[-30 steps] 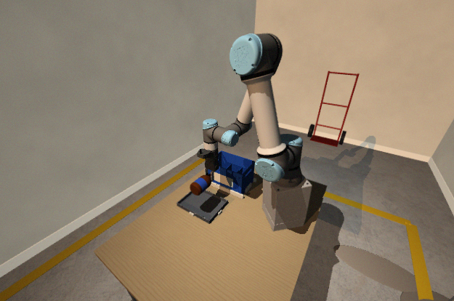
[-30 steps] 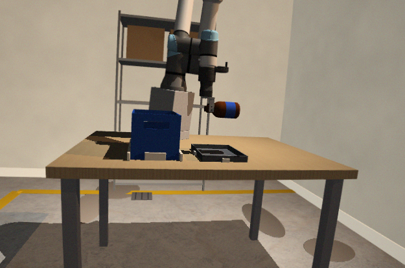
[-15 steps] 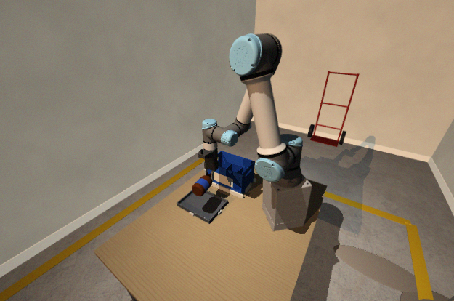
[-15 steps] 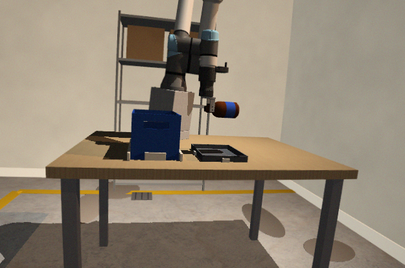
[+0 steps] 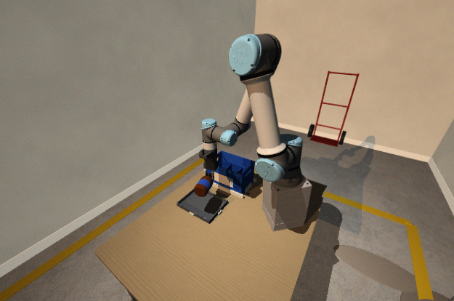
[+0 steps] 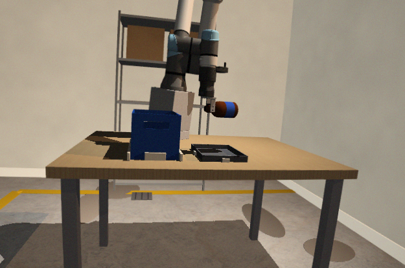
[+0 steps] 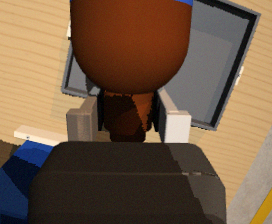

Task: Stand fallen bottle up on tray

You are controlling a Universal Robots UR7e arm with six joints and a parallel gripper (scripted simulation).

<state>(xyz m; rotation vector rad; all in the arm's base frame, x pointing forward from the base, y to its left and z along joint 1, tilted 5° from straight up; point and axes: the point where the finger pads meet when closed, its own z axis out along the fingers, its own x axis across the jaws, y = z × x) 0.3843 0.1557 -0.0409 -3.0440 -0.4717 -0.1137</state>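
My hand is 2 cm past the brown bottle, 5 cm to the right of it and 1 cm above it. Also, from my hand: tray (3 cm ahead, 4 cm to the left, 19 cm below); then blue crate (2 cm ahead, 24 cm to the right, 12 cm below).
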